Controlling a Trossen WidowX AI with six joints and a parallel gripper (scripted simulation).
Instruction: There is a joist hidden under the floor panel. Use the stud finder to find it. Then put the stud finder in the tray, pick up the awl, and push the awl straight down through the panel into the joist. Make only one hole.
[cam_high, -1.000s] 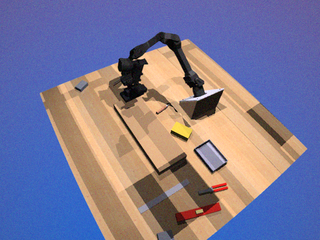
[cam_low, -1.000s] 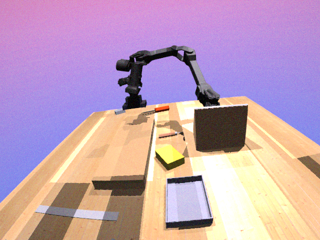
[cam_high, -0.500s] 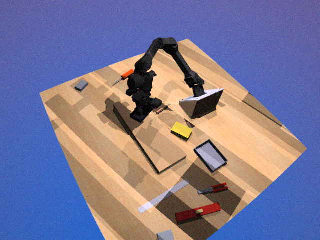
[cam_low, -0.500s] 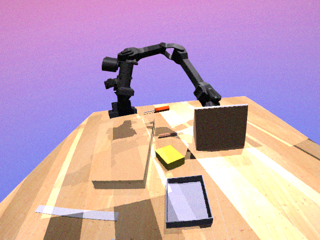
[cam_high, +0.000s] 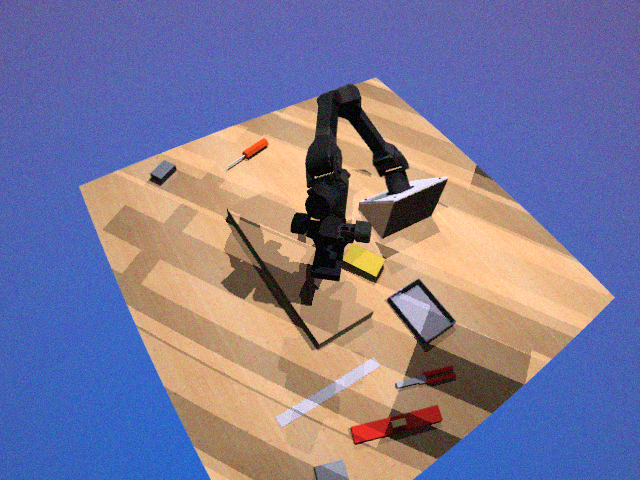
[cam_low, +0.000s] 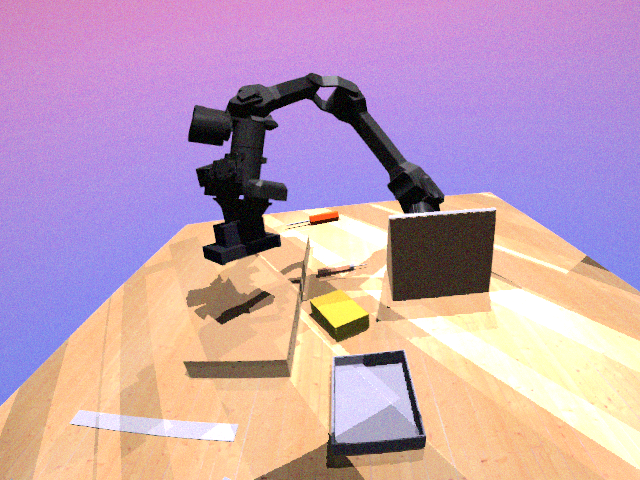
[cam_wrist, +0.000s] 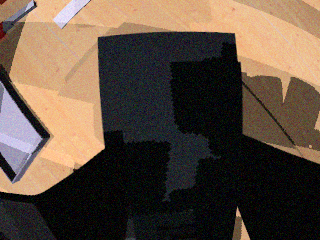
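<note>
The stud finder is 2 cm behind my gripper tip, 2 cm to the right of it and 2 cm above it. The rest, counted from my gripper tip: ruler 15 cm ahead, 23 cm to the left, 19 cm below; then grey tray 19 cm behind, 21 cm to the left, 18 cm below; then yellow block 16 cm behind, 1 cm to the right, 18 cm below.
</note>
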